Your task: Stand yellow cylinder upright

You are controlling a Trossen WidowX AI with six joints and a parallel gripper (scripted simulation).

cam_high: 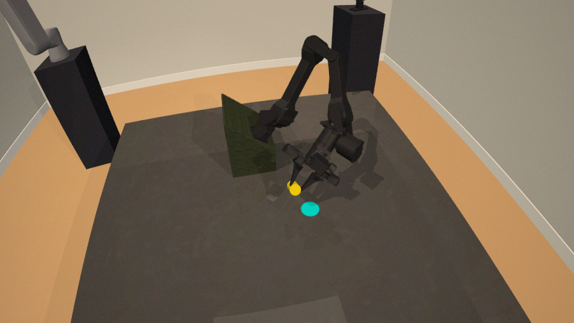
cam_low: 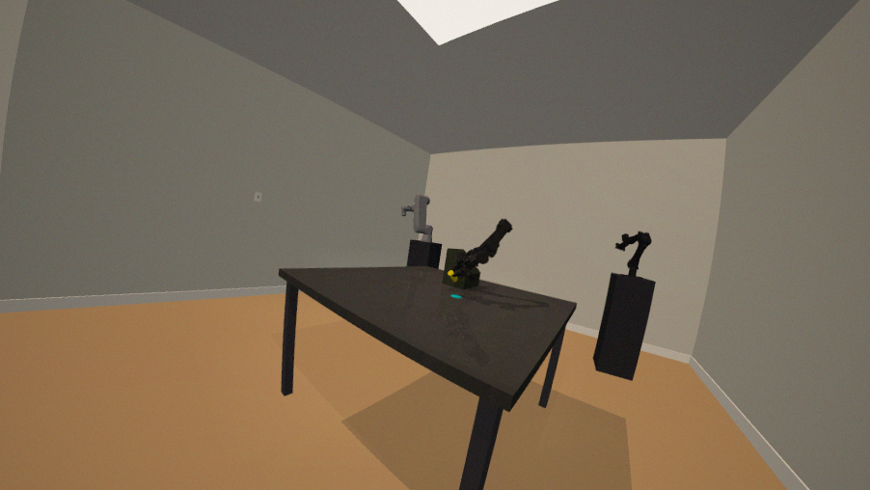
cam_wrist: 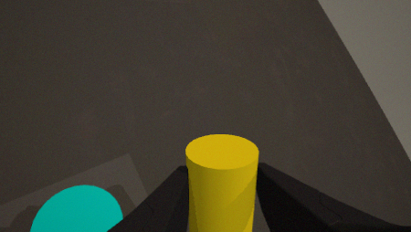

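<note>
Right now my gripper tip is 1 cm short of the cyan circle, 5 cm to the right of it and 11 cm above it. Round my gripper tip: yellow tall cylinder: 2 cm behind, 1 cm below.
</note>
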